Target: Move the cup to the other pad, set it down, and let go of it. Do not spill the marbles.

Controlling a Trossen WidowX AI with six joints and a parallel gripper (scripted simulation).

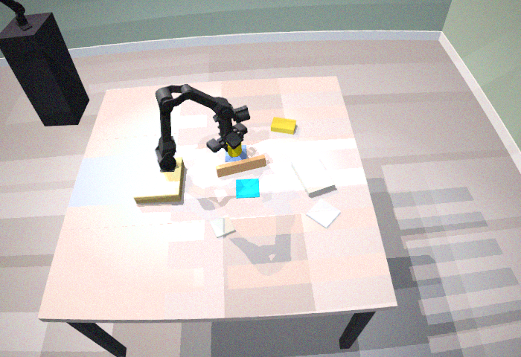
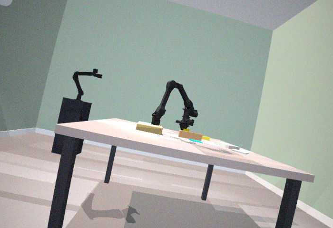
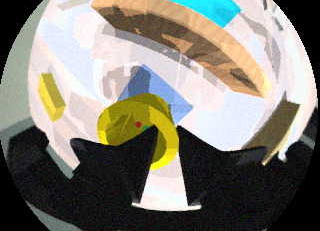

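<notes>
Now: gripper tip 9 cm short of the cyan pad, 19 cm to the left of it and 4 cm above it. The rest, counted from my gripper tip: yellow cup (2 cm ahead, 2 cm to the left); then yellow block (25 cm ahead, 18 cm to the left, 2 cm below); then wooden bar (6 cm ahead, 9 cm to the right, 2 cm below).
</notes>
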